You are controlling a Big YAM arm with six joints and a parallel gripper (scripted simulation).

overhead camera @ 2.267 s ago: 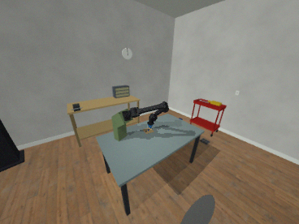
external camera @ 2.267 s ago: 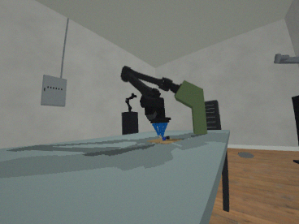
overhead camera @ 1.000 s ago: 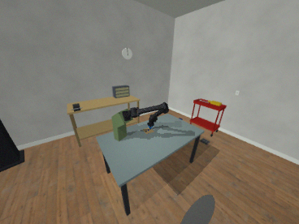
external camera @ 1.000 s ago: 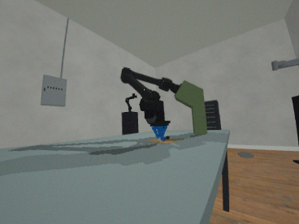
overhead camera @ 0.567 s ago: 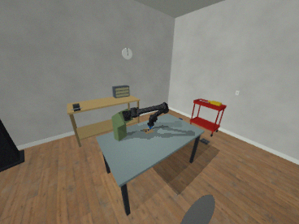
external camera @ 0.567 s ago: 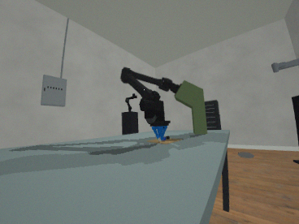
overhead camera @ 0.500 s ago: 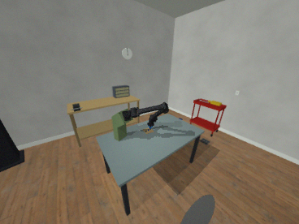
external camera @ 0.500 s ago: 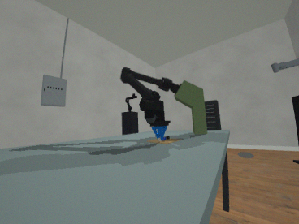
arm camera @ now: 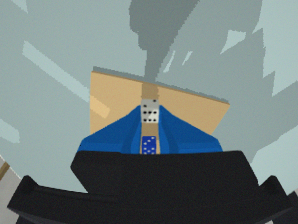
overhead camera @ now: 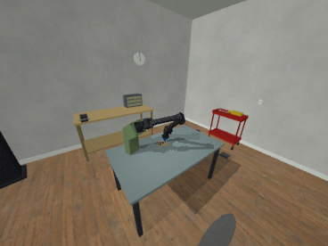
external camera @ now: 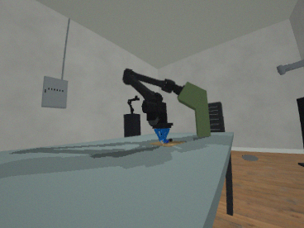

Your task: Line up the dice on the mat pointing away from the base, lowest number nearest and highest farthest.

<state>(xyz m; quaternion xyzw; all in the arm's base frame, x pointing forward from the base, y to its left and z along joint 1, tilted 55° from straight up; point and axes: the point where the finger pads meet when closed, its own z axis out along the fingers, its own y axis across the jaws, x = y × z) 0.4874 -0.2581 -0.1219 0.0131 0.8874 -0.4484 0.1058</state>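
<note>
The white die is right at my hand. Also, from my hand: blue die: 50 mm behind, 10 mm to the left, 10 mm below; then black die: 100 mm behind, 10 mm to the left, 10 mm below; then tan mat: 50 mm behind, 20 mm below, 10 mm to the left.
</note>
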